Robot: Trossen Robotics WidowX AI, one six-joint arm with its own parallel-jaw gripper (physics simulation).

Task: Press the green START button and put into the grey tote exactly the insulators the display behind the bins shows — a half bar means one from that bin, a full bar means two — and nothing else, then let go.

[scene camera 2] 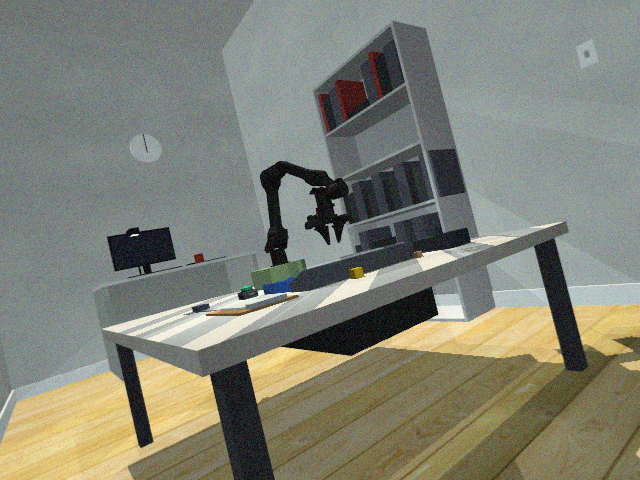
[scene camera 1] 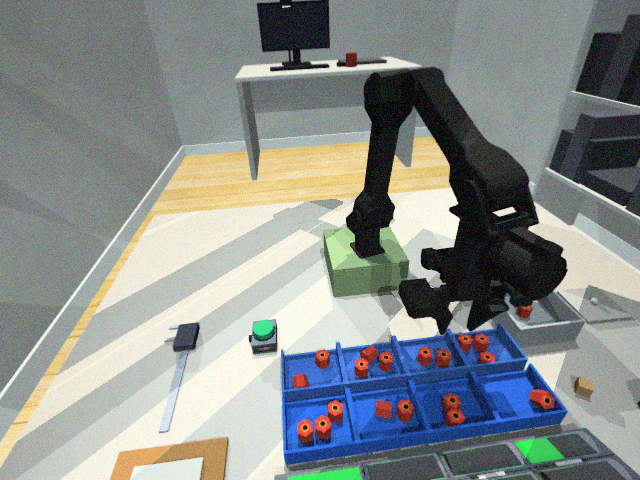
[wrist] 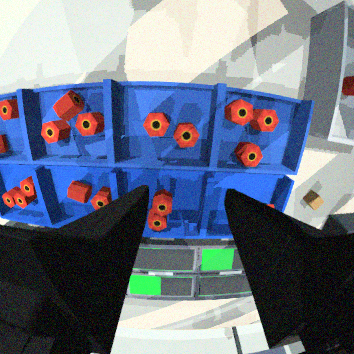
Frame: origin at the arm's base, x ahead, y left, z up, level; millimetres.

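Where they show: gripper, fingertip midpoint: [scene camera 2: 334,243] [scene camera 1: 454,331] [wrist: 187,194]; arm's base at its link origin: [scene camera 2: 280,264] [scene camera 1: 367,248].
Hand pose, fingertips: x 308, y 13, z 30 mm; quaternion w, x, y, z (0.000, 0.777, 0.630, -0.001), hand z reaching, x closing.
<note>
Things, the pixels of their top centre, and the offset from my fingertips. "*": a spot on its surface instead.
- grey tote at its top centre: [scene camera 1: 528,297] [scene camera 2: 361,252] 235 mm left, 63 mm back, 60 mm down
- display at a spot on its surface: [wrist: 165,259] [scene camera 1: 484,448] * 42 mm right, 140 mm ahead, 72 mm down
- green START button at its top centre: [scene camera 1: 262,326] [scene camera 2: 246,286] 292 mm right, 191 mm back, 73 mm down
- caliper at its top centre: [scene camera 1: 169,364] [scene camera 2: 203,306] 474 mm right, 180 mm back, 94 mm down
- orange-brown board at a spot on its surface: [scene camera 1: 222,454] * 394 mm right, 8 mm ahead, 108 mm down
- small wooden cube at its top centre: [wrist: 317,202] [scene camera 1: 585,383] 198 mm left, 106 mm ahead, 94 mm down
- yellow cube at its top centre: [scene camera 2: 355,268] 223 mm right, 248 mm ahead, 86 mm down
My gripper [scene camera 1: 457,328] [scene camera 2: 333,242] [wrist: 187,194] is partly open and empty, above the blue bins [scene camera 1: 361,450] [wrist: 165,84]. In the wrist view, its fingertips flank a front-row compartment with two touching orange-red insulators [scene camera 1: 451,401] [wrist: 162,202]. Insulators lie in the other compartments too. The front right one holds one insulator [scene camera 1: 541,398]. The grey tote [scene camera 1: 553,335] [wrist: 325,75] holds an insulator [scene camera 1: 524,311] [wrist: 349,86]. The display [scene camera 1: 480,459] [wrist: 165,259] shows green half bars in the wrist view; fingers and the frame edge hide parts. The green START button [scene camera 1: 263,329] [scene camera 2: 246,288] stands left of the bins.
A caliper [scene camera 1: 178,382] and an orange-brown board [scene camera 1: 222,454] lie at the left. A small wooden cube [scene camera 1: 584,386] [scene camera 2: 418,254] [wrist: 314,200] lies right of the bins. A yellow cube [scene camera 2: 356,272] sits near the table's edge. The arm stands on a green block [scene camera 1: 356,279].
</note>
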